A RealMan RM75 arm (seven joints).
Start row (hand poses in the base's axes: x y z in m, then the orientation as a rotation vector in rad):
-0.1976, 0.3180, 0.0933, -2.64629, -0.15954, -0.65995
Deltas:
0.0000, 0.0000, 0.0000, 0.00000, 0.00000, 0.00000
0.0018, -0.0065, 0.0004, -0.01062, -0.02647, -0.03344
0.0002, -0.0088, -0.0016, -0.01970, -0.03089, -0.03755
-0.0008, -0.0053, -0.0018, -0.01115, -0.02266, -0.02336
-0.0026, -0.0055, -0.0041, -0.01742, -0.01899, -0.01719
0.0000, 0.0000, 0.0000, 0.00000, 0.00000, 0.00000
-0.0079, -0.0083, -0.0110, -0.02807, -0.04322, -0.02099
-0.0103, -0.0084, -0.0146, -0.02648, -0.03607, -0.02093
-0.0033, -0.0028, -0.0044, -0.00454, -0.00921, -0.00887
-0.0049, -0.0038, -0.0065, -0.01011, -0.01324, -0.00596
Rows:
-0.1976, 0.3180, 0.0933, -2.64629, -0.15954, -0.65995
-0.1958, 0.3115, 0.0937, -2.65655, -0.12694, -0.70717
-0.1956, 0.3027, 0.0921, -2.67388, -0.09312, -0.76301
-0.1964, 0.2974, 0.0903, -2.68168, -0.07220, -0.80244
-0.1990, 0.2919, 0.0862, -2.69475, -0.06108, -0.83635
-0.1990, 0.2919, 0.0862, -2.69475, -0.06108, -0.83635
-0.2069, 0.2836, 0.0752, -2.70798, -0.05485, -0.90664
-0.2172, 0.2752, 0.0606, -2.72149, -0.04632, -0.96754
-0.2205, 0.2724, 0.0562, -2.72371, -0.03822, -0.98363
-0.2254, 0.2686, 0.0497, -2.72808, -0.03756, -1.00584

